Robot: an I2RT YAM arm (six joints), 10 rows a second.
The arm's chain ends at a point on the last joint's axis. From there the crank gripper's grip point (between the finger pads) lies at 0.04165 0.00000 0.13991 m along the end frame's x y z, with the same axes.
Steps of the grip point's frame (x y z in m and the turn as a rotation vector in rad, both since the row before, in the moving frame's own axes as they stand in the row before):
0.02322, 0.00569, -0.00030, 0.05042, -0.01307, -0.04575
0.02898, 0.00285, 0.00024, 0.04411, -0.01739, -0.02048
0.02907, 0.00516, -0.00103, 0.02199, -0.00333, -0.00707
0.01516, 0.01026, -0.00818, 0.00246, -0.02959, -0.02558
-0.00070, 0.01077, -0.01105, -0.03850, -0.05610, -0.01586
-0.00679, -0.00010, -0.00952, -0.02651, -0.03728, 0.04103
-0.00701, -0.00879, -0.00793, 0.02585, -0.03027, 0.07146
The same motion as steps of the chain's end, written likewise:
0.02526, 0.01461, -0.00061, 0.05042, -0.01307, -0.04575
0.03149, 0.00986, -0.00031, 0.04411, -0.01739, -0.02048
0.02955, 0.00853, -0.00113, 0.02199, -0.00333, -0.00707
0.01934, 0.01162, -0.00935, 0.00246, -0.02959, -0.02558
0.00717, 0.00594, -0.01307, -0.03850, -0.05610, -0.01586
-0.00144, -0.00543, -0.01090, -0.02651, -0.03728, 0.04103
-0.00278, -0.00798, -0.00912, 0.02585, -0.03027, 0.07146

